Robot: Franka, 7 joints.
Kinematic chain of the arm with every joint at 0, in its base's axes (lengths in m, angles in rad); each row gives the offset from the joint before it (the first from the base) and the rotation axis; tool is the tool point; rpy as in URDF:
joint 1: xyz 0 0 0.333 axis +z
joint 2: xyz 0 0 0 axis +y
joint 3: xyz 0 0 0.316 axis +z
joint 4: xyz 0.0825 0 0 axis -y
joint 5: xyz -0.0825 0 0.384 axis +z
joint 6: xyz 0 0 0 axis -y
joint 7: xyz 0.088 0 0 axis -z
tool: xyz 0 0 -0.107 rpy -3.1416 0 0
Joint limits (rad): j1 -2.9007..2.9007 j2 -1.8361..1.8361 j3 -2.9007..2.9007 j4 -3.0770..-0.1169 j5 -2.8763..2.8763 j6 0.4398..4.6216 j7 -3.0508..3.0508
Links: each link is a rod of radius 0.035 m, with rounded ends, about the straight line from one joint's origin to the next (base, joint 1, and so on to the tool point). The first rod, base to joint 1, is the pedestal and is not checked.
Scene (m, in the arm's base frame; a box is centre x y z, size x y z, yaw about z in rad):
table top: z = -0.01
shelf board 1: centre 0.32 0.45 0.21 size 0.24 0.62 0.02 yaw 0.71
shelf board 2: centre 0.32 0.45 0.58 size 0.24 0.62 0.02 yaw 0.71
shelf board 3: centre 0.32 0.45 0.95 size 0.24 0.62 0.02 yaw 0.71
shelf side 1: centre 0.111 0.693 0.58 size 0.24 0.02 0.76 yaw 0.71
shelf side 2: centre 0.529 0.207 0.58 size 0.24 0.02 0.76 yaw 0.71
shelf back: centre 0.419 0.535 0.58 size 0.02 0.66 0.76 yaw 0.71
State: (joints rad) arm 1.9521 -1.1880 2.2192 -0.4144 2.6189 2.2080 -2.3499
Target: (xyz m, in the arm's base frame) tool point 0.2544 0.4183 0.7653
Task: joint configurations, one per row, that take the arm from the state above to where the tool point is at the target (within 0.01 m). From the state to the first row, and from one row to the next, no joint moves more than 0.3 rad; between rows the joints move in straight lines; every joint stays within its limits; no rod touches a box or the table.
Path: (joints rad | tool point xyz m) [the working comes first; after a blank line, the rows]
Joints at the target: 0.4749 -0.3375 0.4913 -1.7361 2.5752 2.8392 -2.3499
Straight joint move there: clear.

1: 1.7059 -1.0462 1.9312 -0.6347 2.6116 2.3132 -2.3499 | -0.1849 -0.7793 0.6279
2: 1.4597 -0.9045 1.6432 -0.8550 2.6043 2.4184 -2.3499 | -0.4814 -0.5396 0.7548
3: 1.2135 -0.7627 1.3553 -1.0753 2.5970 2.5236 -2.3499 | -0.5861 -0.1580 0.8664
4: 0.9673 -0.6210 1.0673 -1.2955 2.5898 2.6288 -2.3499 | -0.4430 0.2209 0.9190
5: 0.7211 -0.4792 0.7793 -1.5158 2.5825 2.7340 -2.3499 | -0.1114 0.4406 0.8850
6: 0.4749 -0.3375 0.4913 -1.7361 2.5752 2.8392 -2.3499 | 0.2544 0.4183 0.7653

